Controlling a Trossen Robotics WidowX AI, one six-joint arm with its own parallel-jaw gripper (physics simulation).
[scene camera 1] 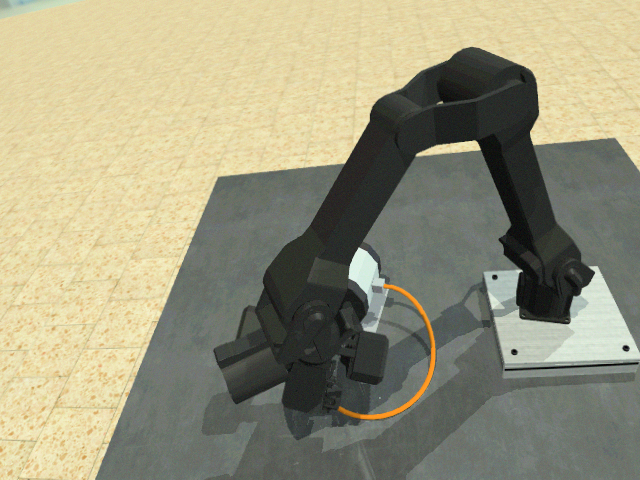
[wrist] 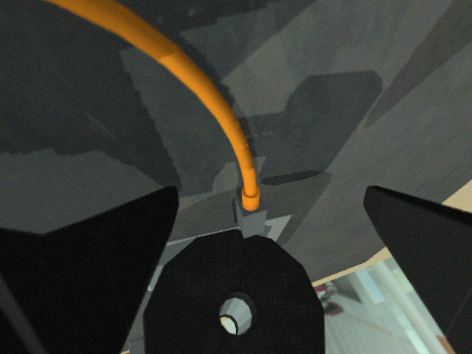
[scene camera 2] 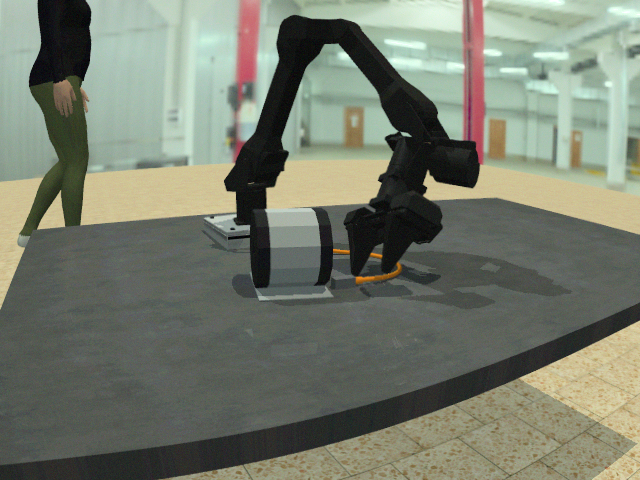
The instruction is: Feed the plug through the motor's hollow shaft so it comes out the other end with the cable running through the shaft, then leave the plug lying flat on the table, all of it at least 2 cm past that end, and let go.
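Observation:
The motor is a pale drum with black ends, lying on its side on a pale base plate. Its shaft hole shows in the black end in the wrist view, with light through it and no cable in it. The grey plug lies low on the table by that end, below the hole, its front partly hidden by the motor in the wrist view. The orange cable leaves its rear. My gripper is open and empty, its fingertips above and behind the plug, around the cable's line.
The cable loops around to a small pale block on the motor's side. The arm's silver base plate stands on the dark table. The arm hides part of the motor in the first scene view.

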